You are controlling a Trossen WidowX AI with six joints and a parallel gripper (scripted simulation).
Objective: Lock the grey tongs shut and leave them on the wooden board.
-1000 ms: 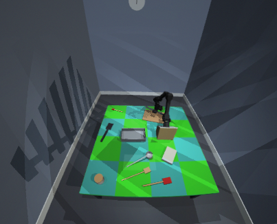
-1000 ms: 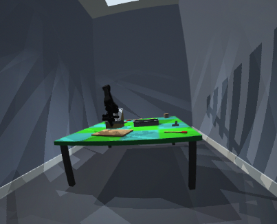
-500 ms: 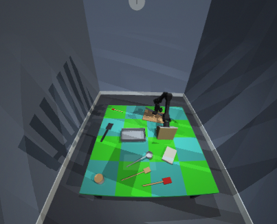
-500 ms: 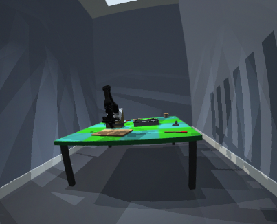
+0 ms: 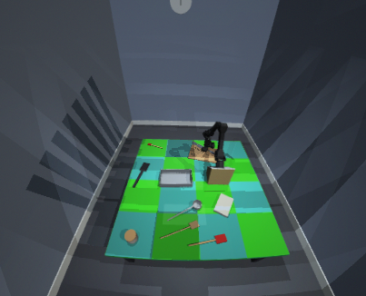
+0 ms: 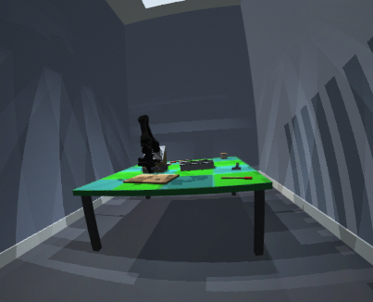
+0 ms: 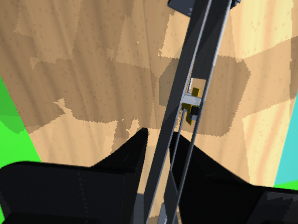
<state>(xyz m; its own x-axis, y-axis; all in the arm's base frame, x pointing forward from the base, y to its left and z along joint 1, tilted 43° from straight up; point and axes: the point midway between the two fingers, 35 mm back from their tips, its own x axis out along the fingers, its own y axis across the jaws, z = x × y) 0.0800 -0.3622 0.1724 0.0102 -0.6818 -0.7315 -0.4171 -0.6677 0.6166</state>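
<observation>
Now: the wooden board 4 cm below my gripper tip. The rest, counted from my gripper tip: grey roasting tin 31 cm ahead, 38 cm to the left, 2 cm below; then white block 12 cm behind, 63 cm to the left, 3 cm below; then red brush 63 cm ahead, 11 cm to the right, 4 cm below.
</observation>
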